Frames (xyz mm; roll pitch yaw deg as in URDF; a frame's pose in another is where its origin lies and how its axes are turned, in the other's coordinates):
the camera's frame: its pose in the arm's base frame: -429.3 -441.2 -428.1 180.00 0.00 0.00
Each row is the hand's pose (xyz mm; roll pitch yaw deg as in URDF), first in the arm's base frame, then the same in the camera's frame.
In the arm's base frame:
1: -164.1 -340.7 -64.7 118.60 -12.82 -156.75
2: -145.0 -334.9 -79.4 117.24 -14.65 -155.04
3: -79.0 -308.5 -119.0 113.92 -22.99 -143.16
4: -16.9 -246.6 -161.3 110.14 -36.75 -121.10
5: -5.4 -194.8 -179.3 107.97 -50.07 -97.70
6: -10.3 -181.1 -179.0 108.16 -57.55 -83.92
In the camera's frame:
1: 265.2 -100.5 -363.4 -61.40 12.82 156.75
2: 284.3 -106.3 -348.7 -62.76 14.65 155.04
3: 350.3 -132.7 -309.1 -66.08 22.99 143.16
4: 412.4 -194.6 -266.8 -69.86 36.75 121.10
5: 423.9 -246.4 -248.8 -72.03 50.07 97.70
6: 419.0 -260.1 -249.1 -71.84 57.55 83.92

